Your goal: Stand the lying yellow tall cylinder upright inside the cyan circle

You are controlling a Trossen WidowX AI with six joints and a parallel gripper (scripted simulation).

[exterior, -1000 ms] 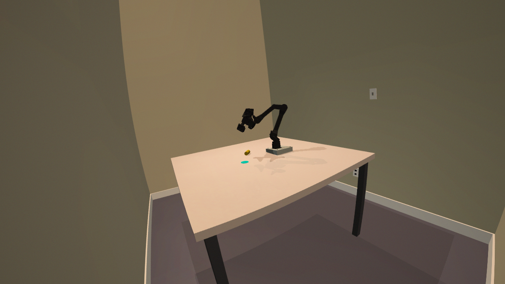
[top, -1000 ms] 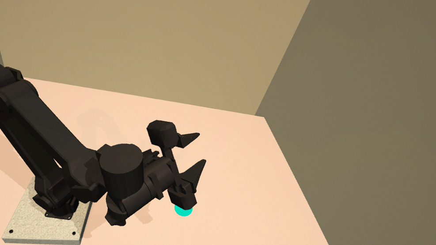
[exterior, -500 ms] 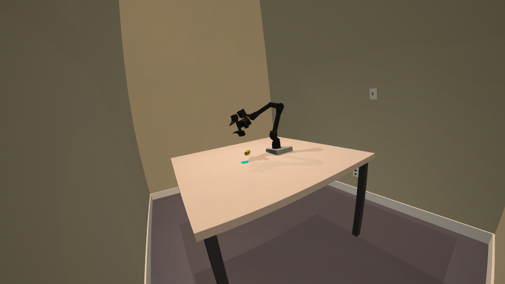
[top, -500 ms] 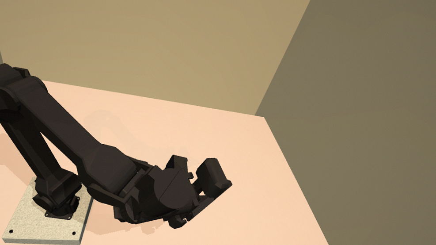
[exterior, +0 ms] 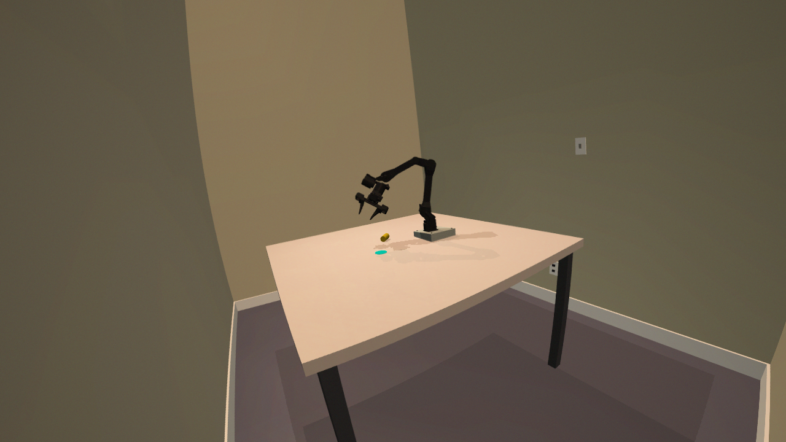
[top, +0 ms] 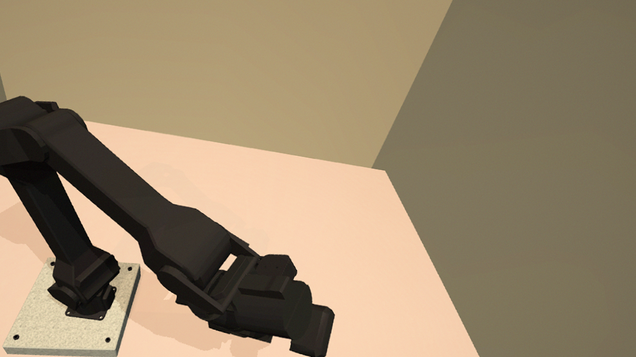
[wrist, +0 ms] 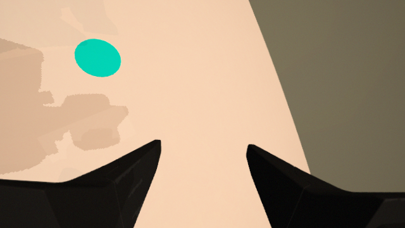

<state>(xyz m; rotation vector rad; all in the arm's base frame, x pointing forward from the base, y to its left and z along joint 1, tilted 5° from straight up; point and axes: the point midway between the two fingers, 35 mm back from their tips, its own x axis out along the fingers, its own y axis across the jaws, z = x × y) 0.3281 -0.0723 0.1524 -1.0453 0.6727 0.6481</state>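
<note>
Now: the yellow tall cylinder 120 mm behind my gripper tip, 50 mm to the right of it and 150 mm below it. Round my gripper tip: cyan circle: 20 mm behind, 150 mm to the left, 160 mm below.
</note>
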